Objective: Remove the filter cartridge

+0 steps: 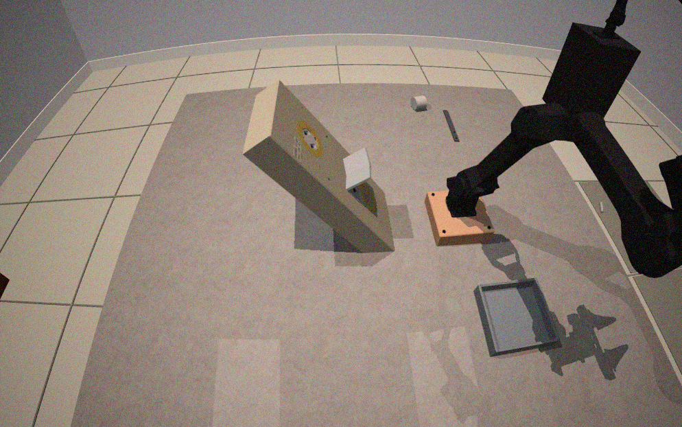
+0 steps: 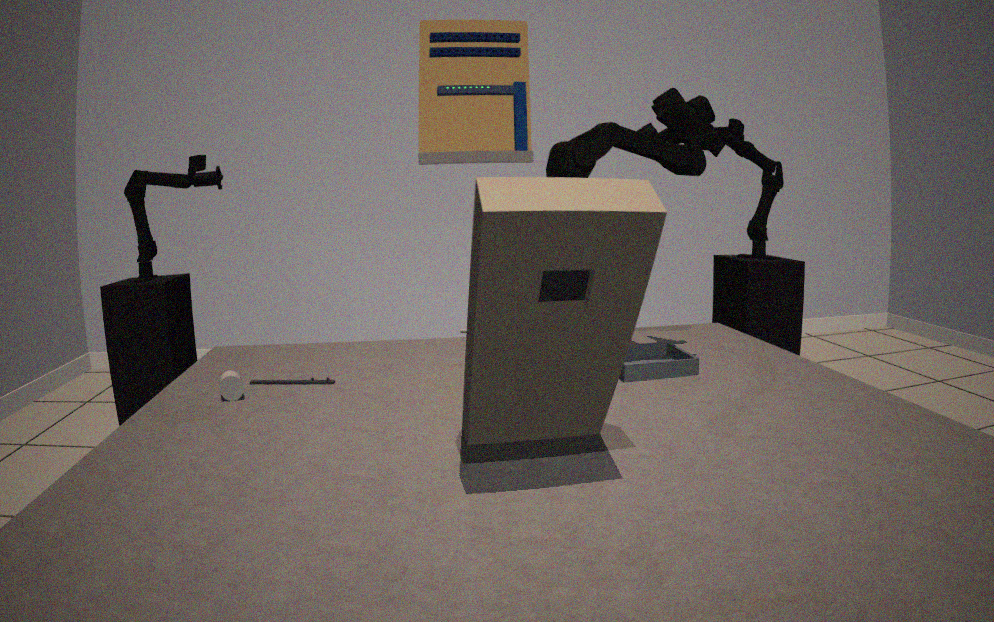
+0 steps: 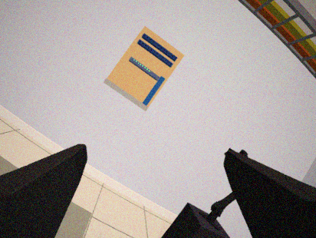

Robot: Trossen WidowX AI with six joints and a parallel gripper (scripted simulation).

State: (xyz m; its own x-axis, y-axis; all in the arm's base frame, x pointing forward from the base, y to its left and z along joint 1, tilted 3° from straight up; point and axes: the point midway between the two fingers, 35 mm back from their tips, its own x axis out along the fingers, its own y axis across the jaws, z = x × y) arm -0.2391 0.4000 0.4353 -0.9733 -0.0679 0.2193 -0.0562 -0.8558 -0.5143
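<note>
My gripper tip is 610 mm short of the white filter cartridge, 390 mm to the left of it and 260 mm above it. From my gripper tip the other things lie so: grey shelf (520 mm ahead, 390 mm to the right, 350 mm below); grey tray (490 mm below, 190 mm ahead, 110 mm to the right); beige service panel (570 mm ahead, 390 mm to the right, 330 mm below).
</note>
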